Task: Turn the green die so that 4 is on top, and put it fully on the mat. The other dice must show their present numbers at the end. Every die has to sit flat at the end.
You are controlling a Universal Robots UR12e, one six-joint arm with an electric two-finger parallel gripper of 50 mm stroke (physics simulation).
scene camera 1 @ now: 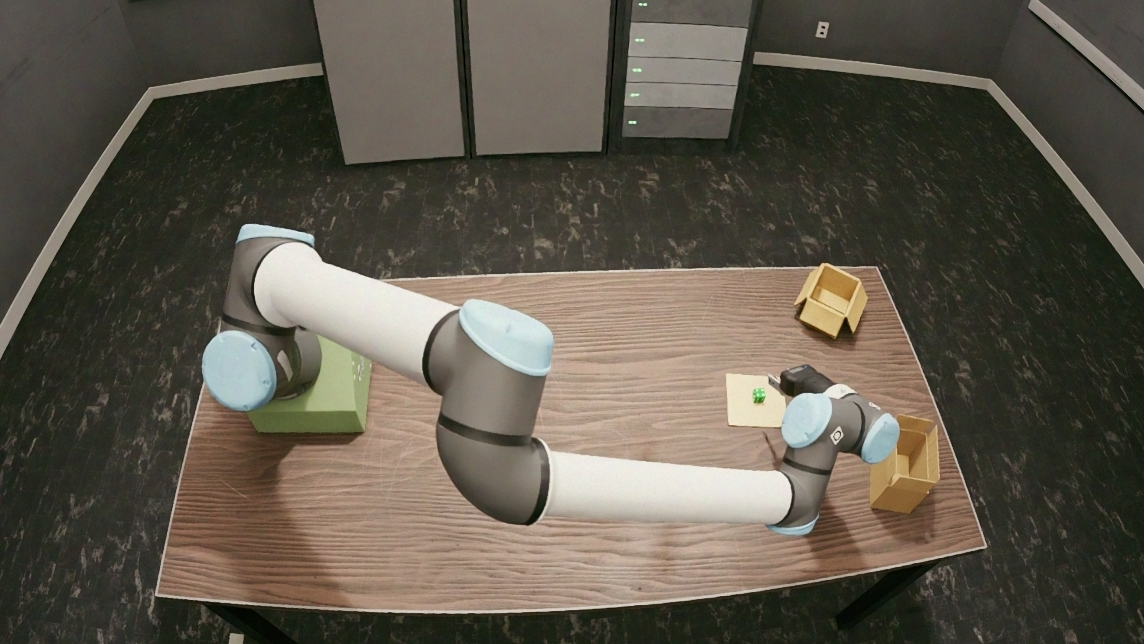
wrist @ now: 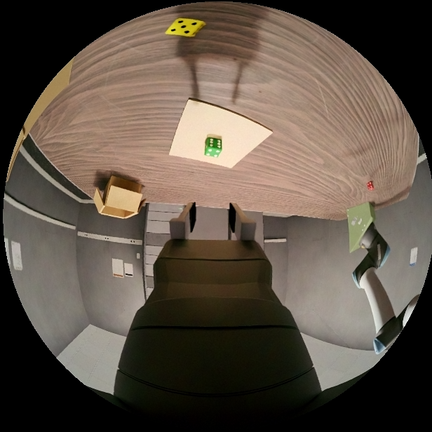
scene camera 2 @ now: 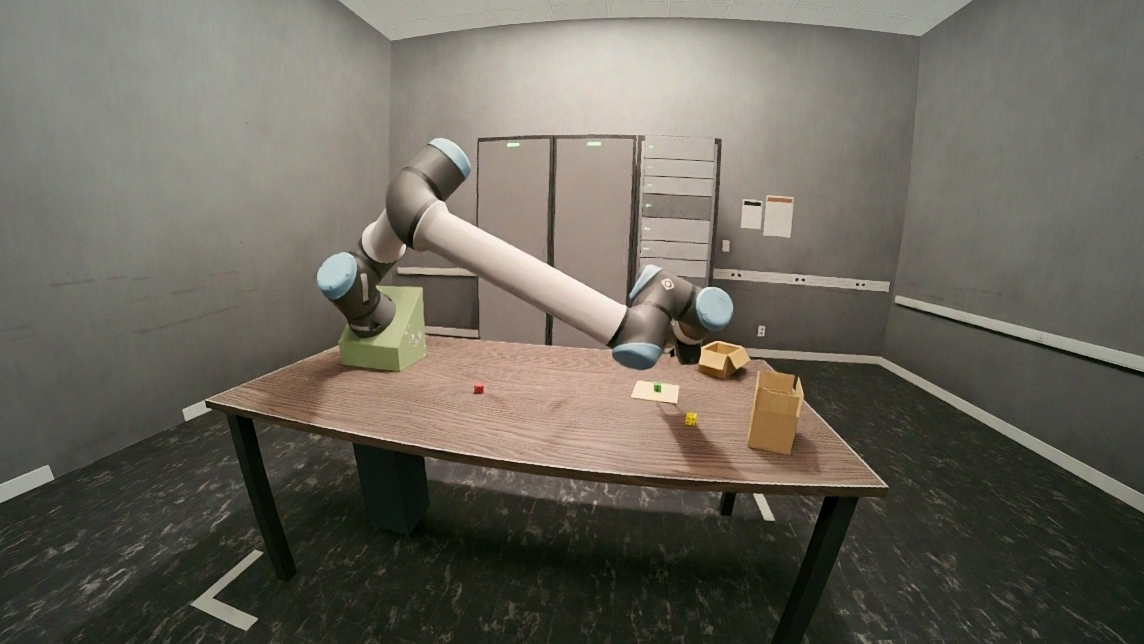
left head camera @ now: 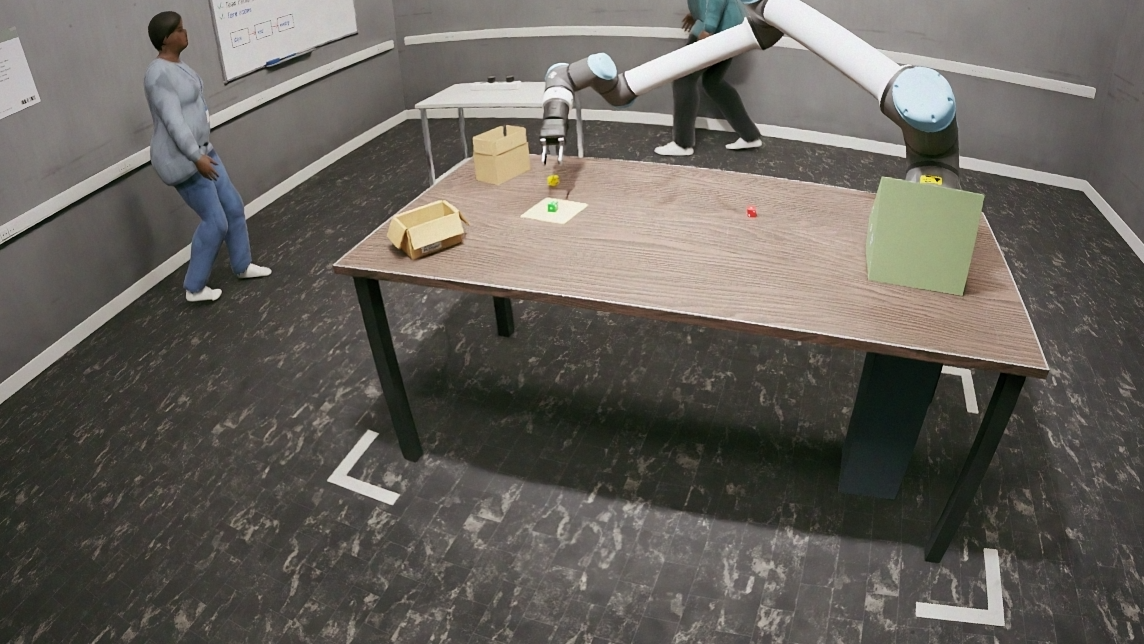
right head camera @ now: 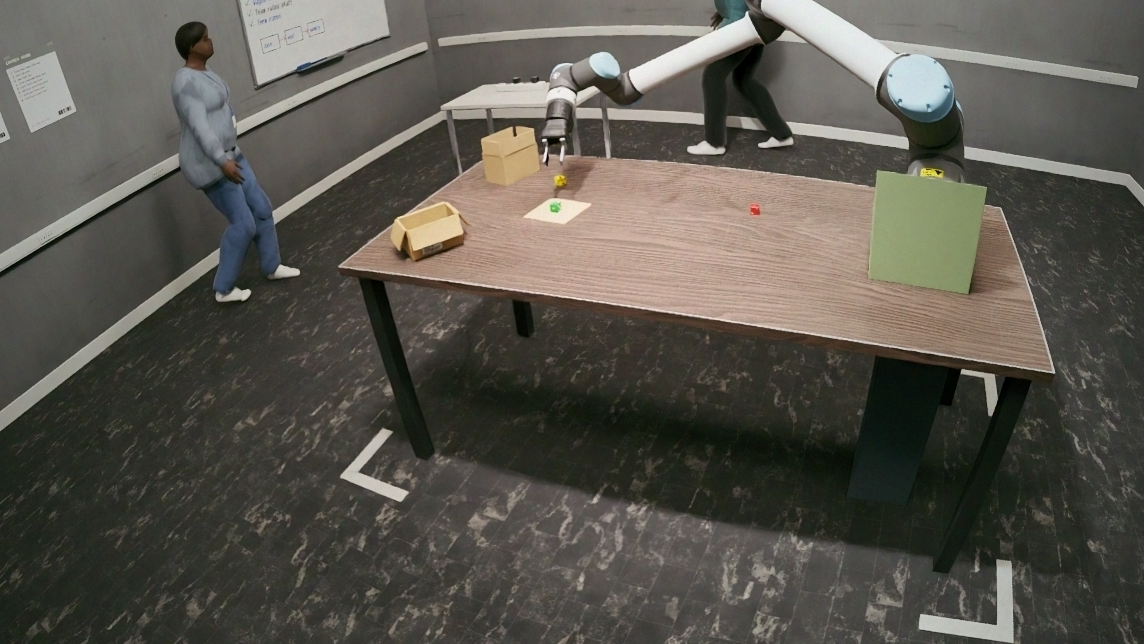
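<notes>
The green die sits flat, fully on the pale mat. In the wrist view its top appears to show 4, with 6 on the side toward the camera. The yellow die lies flat beside the mat, 5 up. The red die lies far off; its number is too small to read. My gripper is open and empty, above the table, apart from the dice.
A tall carton stands near the yellow die. A low open carton stands near a table corner. The green base block is at the arm's end of the table. Two people stand beyond the table.
</notes>
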